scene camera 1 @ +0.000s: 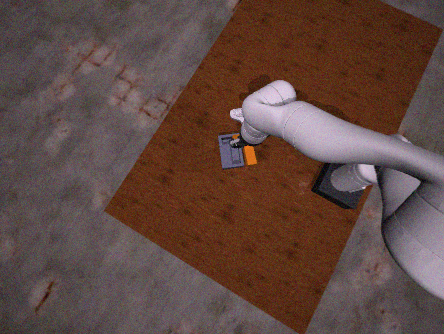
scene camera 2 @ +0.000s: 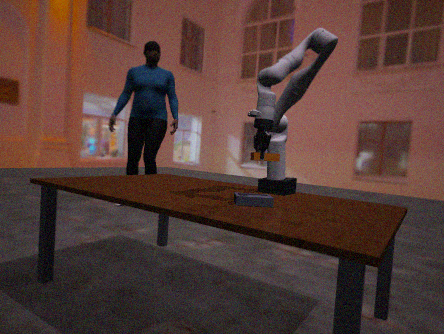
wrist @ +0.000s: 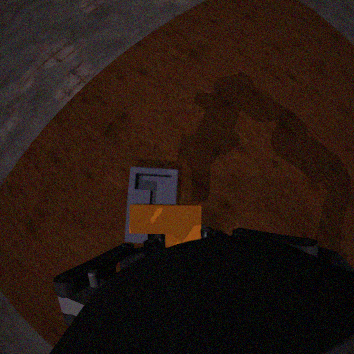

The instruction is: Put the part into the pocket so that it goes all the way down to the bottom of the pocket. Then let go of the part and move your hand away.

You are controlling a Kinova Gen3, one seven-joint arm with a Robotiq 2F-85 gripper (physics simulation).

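Pixels of known places: gripper, fingertip midpoint: (scene camera 2: 259,160) (wrist: 180,235); arm's base, origin of the base link: (scene camera 1: 342,179) (scene camera 2: 275,178).
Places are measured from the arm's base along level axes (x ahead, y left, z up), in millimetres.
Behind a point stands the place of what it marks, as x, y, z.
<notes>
The orange part (scene camera 1: 250,155) @[340, 149, 128] (scene camera 2: 271,157) @[353, 158, 112] (wrist: 165,218) @[398, 111, 127] is a block with a stepped outline. My gripper (scene camera 1: 241,144) @[374, 116, 98] (scene camera 2: 261,155) @[374, 116, 98] (wrist: 180,235) @[374, 116, 98] is shut on it and points down. In scene view 2 the part looks about level and hangs well above the table and the pocket block. The grey-blue pocket block (scene camera 1: 226,157) @[422, 168, -36] (scene camera 2: 254,200) @[459, 160, -49] (wrist: 132,200) @[453, 150, -35] lies flat on the table with its pocket facing up. In the wrist view the part covers the block's near end, so that end of the pocket is hidden. In scene view 1 the arm and gripper hide some of the part.
The brown table top (scene camera 1: 200,200) @[415, 371, -72] (scene camera 2: 150,190) @[552, -318, -71] (wrist: 75,200) @[546, 249, -72] carries the block and the arm's dark base (scene camera 1: 345,197) @[-39, 56, 5] (scene camera 2: 276,186) @[62, 39, -32]. The arm's shadow falls on the table. A person in a blue top (scene camera 2: 151,92) stands behind the table.
</notes>
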